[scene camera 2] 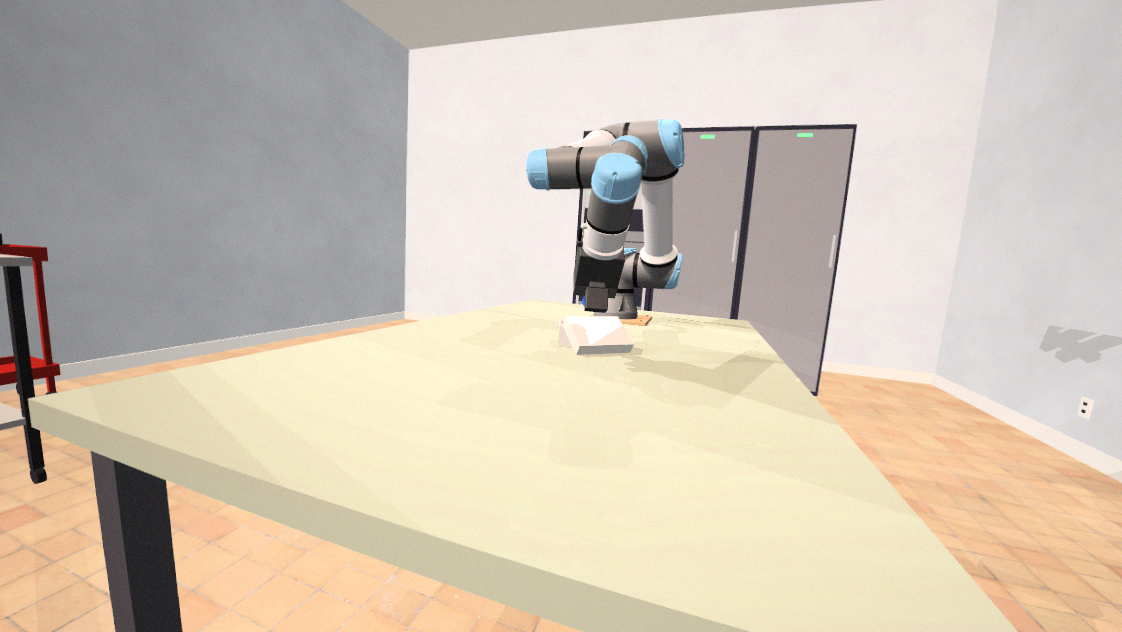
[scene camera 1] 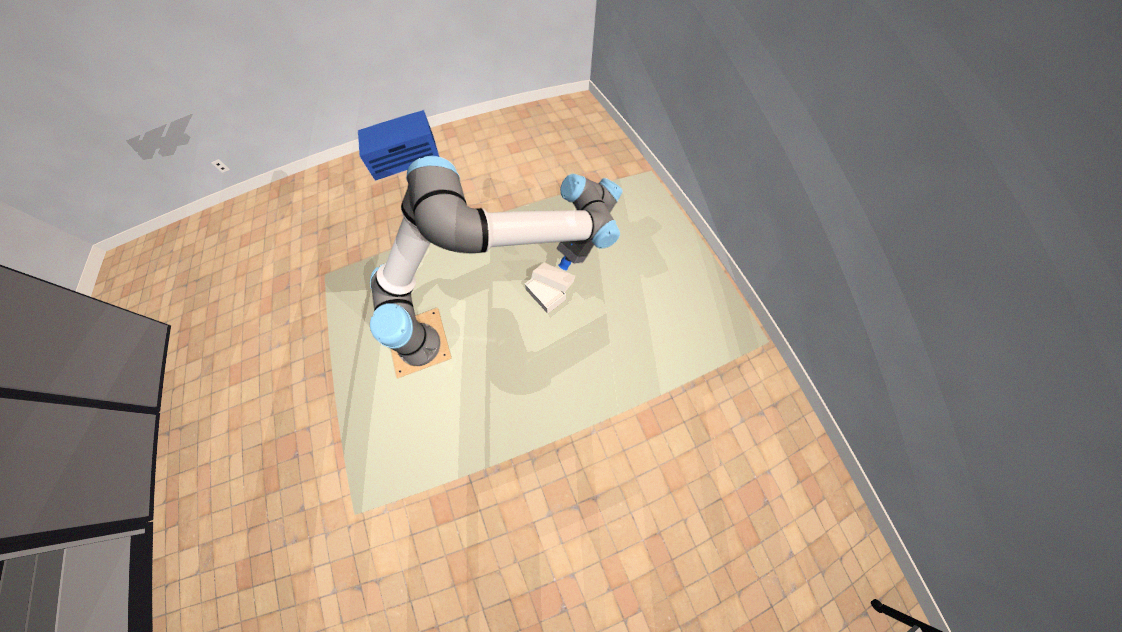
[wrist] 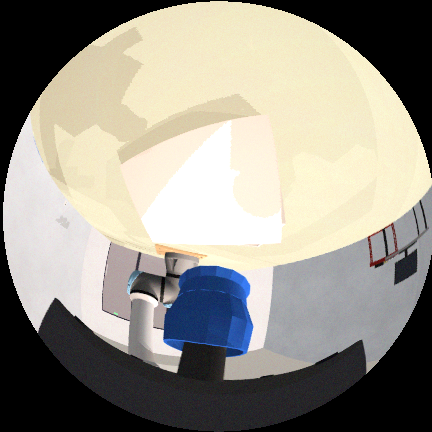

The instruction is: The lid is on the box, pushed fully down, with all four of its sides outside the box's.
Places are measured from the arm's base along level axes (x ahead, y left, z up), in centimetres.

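Pixels of known places: hand, tool point: (scene camera 1: 562, 267) (wrist: 213, 290); arm's base, link origin: (scene camera 1: 419, 345) (wrist: 181, 255).
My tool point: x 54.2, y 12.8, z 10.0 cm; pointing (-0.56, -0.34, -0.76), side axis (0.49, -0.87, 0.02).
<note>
For each thing: its top centre in the pictures, then the offset to it from my tool point. Level surfaces: height alone.
- lid, top centre: (wrist: 184, 231) (scene camera 2: 599, 318) (scene camera 1: 553, 271) dz -3.7, dx -3.1, dy +1.1 cm
- box, top centre: (scene camera 2: 586, 324) (scene camera 1: 545, 288) dz -6.1, dx -7.2, dy -3.6 cm
- pale table, surface height: dz -10.8 cm
Two pale pieces, the box and the lid, lie together on the table. One piece, seemingly the lid (scene camera 1: 552, 275) (scene camera 2: 609, 339) (wrist: 250, 150), rests tilted against the other, sloping down on the side away from the robot's base. The other, seemingly the box (scene camera 1: 544, 292) (scene camera 2: 563, 334), shows partly beside and under it. Their sides do not line up. Glare in the wrist view hides the border between them. My blue suction cup (scene camera 1: 562, 266) (wrist: 215, 272) is off and holds nothing. It is tilted, close to the lid's edge; in scene camera 2 it is mostly behind a black wrist part.
The pieces lie on the pale table (scene camera 1: 690, 314) (scene camera 2: 392, 486) (wrist: 320, 75), out from the arm's base plate (scene camera 1: 441, 345). A blue cabinet (scene camera 1: 396, 141) stands by the wall beyond the table's edge. A red-framed cart (scene camera 2: 42, 314) stands to the left in scene camera 2.
</note>
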